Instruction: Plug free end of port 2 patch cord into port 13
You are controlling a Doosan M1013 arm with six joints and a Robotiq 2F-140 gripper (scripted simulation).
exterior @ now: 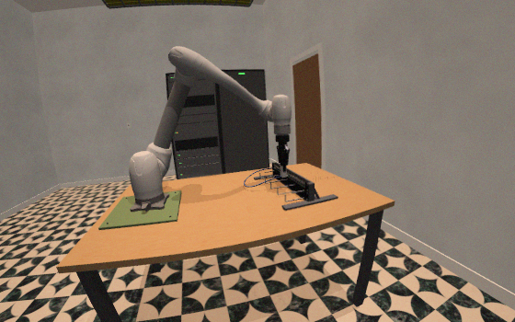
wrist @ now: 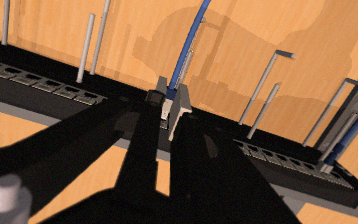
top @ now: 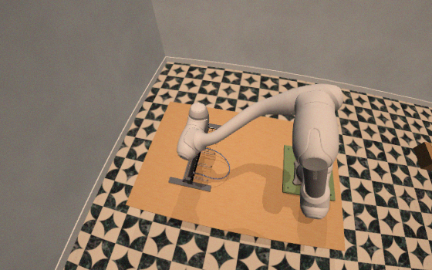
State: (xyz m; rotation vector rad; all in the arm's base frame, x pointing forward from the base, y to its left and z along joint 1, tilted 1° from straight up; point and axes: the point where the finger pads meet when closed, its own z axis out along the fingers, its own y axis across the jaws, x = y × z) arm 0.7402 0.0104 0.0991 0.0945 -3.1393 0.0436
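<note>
My gripper is now 3 cm above the cord end and 1 cm short of it.
</note>
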